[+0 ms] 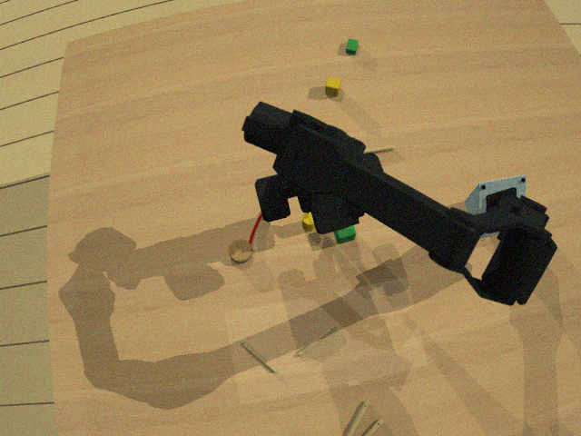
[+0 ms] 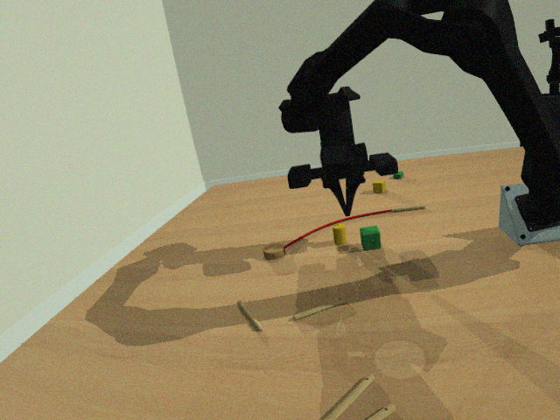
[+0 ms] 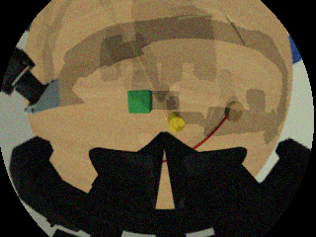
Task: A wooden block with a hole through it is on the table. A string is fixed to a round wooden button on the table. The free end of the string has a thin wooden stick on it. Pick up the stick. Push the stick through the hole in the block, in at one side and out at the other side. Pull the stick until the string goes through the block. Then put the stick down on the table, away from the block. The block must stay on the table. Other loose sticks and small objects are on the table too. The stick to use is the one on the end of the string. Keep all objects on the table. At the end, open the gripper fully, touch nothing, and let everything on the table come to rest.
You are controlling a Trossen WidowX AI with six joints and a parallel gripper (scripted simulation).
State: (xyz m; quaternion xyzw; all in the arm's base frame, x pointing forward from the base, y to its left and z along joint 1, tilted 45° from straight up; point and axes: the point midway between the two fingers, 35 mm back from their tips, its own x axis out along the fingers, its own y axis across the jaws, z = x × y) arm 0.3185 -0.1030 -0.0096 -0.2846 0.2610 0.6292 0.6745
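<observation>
Now: the yellow cylinder 2 cm ahead of my gripper tip, 1 cm to the left of it and 3 cm below it. The rest, counted from my gripper tip: green block (3 cm behind, 4 cm to the left, 3 cm below); then round wooden button (14 cm ahead, 3 cm to the left, 4 cm below); then thin stick (12 cm behind, 10 cm to the right, 4 cm below).
</observation>
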